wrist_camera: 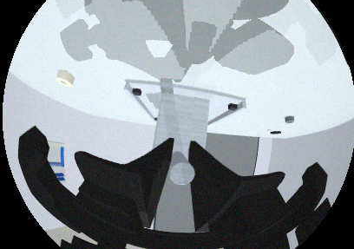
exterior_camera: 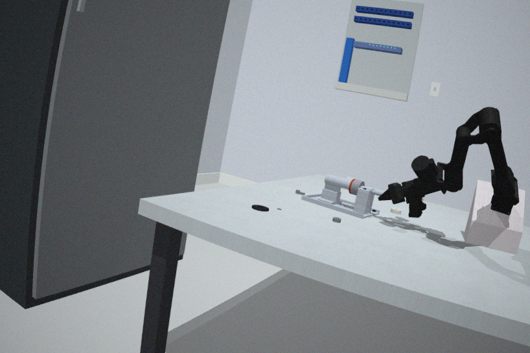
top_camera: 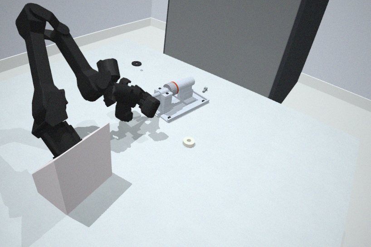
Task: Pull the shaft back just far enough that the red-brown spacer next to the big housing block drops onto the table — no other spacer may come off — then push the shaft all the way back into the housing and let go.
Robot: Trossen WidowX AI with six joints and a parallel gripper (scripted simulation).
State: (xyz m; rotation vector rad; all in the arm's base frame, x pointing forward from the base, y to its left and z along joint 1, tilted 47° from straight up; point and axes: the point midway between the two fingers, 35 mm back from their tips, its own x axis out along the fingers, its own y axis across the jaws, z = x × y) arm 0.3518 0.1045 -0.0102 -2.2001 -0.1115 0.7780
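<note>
Now: gripper tip 7 cm short of the grey spacer, 2 cm below it and 1 cm to the left of it. The rest, counted from my gripper tip: red-brown spacer: 10 cm ahead, 2 cm to the right, 2 cm above; cream ring: 19 cm to the right, 6 cm below, 4 cm behind; grey shaft: 3 cm ahead, 2 cm above, 1 cm to the right.
</note>
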